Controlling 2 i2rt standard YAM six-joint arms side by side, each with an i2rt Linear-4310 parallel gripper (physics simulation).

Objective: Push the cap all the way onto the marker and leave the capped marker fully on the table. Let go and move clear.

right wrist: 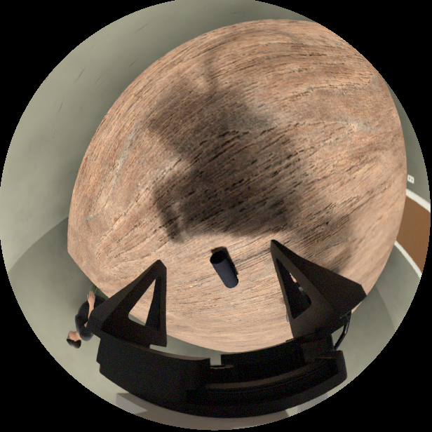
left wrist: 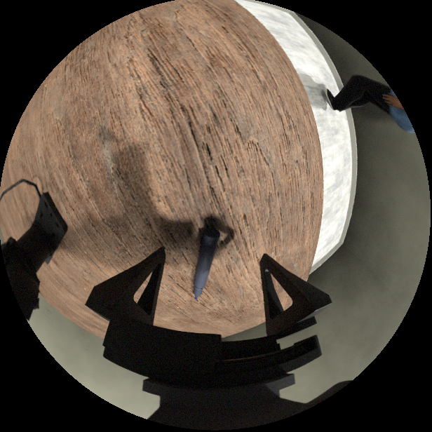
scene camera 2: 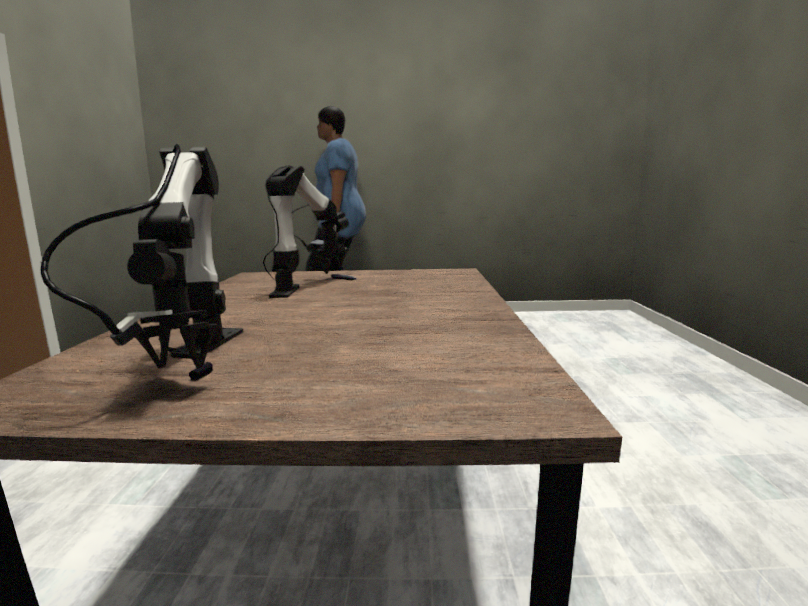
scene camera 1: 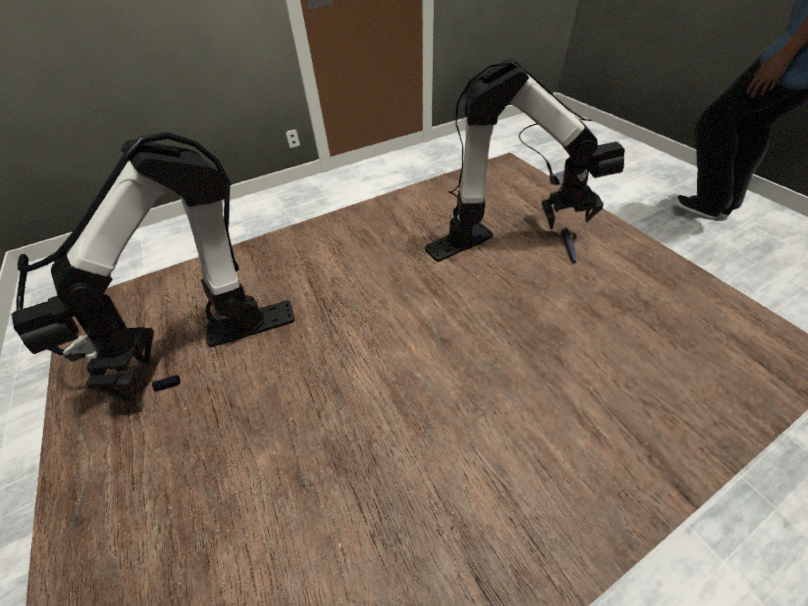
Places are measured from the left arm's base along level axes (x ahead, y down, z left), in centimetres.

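Pixels of known places: left gripper, fingertip midpoint: (scene camera 2: 333,269) (scene camera 1: 568,224); right gripper, fingertip midpoint: (scene camera 2: 180,367) (scene camera 1: 137,380); left arm's base, origin of the base link: (scene camera 2: 285,291) (scene camera 1: 459,242); right arm's base, origin of the base link: (scene camera 1: 251,324).
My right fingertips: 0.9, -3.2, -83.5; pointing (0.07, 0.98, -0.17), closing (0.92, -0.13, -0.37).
For each thing: its top centre in the pictures, then the offset to it from my right fingertips, as dx, dy, dz. Level surfaces: height alone.
- dark blue marker, middle of its top: (scene camera 1: 571,243) (scene camera 2: 344,275) +18.2, +1.4, +107.0
- short dark cap, middle of its top: (scene camera 2: 200,366) (scene camera 1: 164,380) +1.9, +1.4, +4.3
- wooden table, its level: dy +3.2
The dark blue marker (scene camera 1: 569,245) (scene camera 2: 342,277) (left wrist: 205,265) lies on the table, its narrow tip toward the bottom of the left wrist view. My left gripper (scene camera 1: 569,223) (left wrist: 213,256) is open above it, with a finger on either side in the left wrist view and nothing held. The short dark cap (scene camera 1: 166,382) (scene camera 2: 201,371) (right wrist: 224,270) lies on its side on the table, apart from the marker, with a dark round end showing in the right wrist view. My right gripper (scene camera 1: 133,377) (scene camera 2: 181,368) (right wrist: 213,256) is open and empty above the table beside the cap; in the right wrist view the cap shows between its fingers.
The wooden table (scene camera 1: 417,391) (scene camera 2: 391,365) carries both arm bases (scene camera 1: 458,242) (scene camera 1: 251,324). In scene camera 1, the cap lies near the table's left edge and the marker near its far right edge. A person in blue (scene camera 2: 339,176) stands beyond the table.
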